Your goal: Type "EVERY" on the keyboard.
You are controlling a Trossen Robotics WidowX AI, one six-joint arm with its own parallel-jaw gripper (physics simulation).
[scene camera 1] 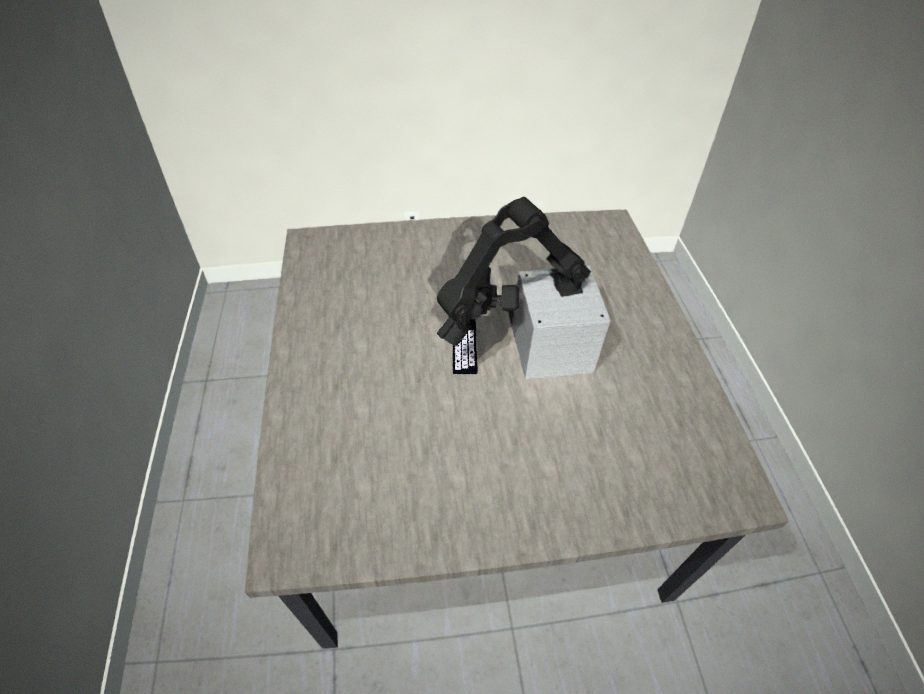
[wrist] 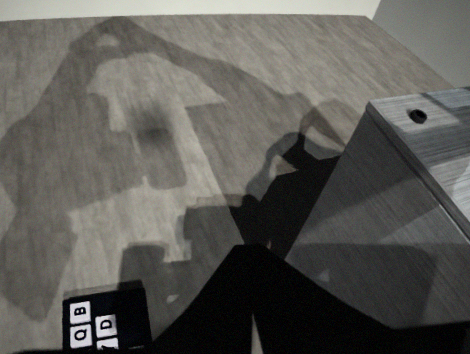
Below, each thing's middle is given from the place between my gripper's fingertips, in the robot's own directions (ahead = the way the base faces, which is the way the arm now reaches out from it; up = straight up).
Scene:
Now: hand 210 mm above the black keyboard [scene camera 1: 471, 369] and 60 mm short of it.

